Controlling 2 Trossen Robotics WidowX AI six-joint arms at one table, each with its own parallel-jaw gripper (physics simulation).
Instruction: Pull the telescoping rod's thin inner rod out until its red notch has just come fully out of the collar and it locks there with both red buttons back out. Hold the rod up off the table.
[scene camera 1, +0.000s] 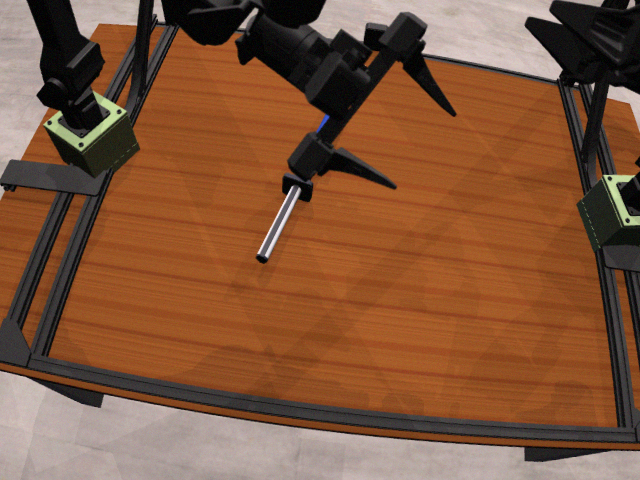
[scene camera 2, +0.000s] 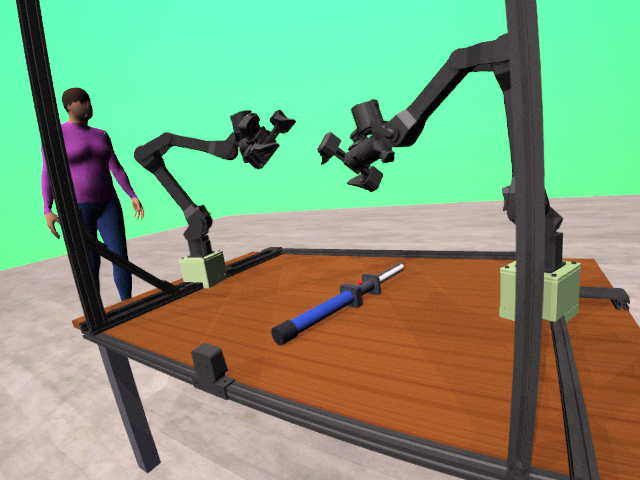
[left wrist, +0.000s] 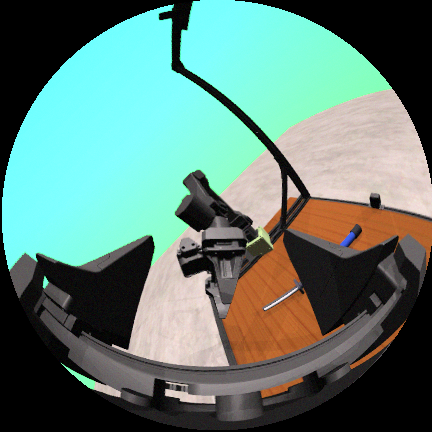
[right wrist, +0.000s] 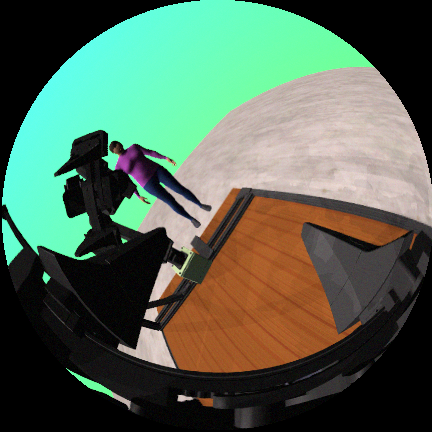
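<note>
The telescoping rod lies on the table. Its blue outer tube (scene camera 2: 324, 312) (left wrist: 348, 240), black collar (scene camera 2: 368, 285) and silver inner rod (scene camera 1: 279, 223) (scene camera 2: 391, 272) (left wrist: 281, 298) show. Two red spots, the buttons, show at the collar in scene camera 2; no red notch can be made out. My right gripper (scene camera 1: 424, 150) (scene camera 2: 336, 173) (right wrist: 236, 232) is open and empty, high above the table; in scene camera 1 it hides most of the tube and collar. My left gripper (scene camera 1: 540, 11) (scene camera 2: 286, 134) is open and empty, also high up, left of the right gripper in scene camera 2.
Green arm base blocks (scene camera 1: 93, 139) (scene camera 2: 202, 268) stand at the table's sides. Dark rails edge the table (scene camera 2: 423, 382), and an upright post (scene camera 2: 526, 232) rises in front of the right arm. A small black box (scene camera 2: 209, 361) sits on the near rail. A person (scene camera 2: 87, 165) stands beyond the table.
</note>
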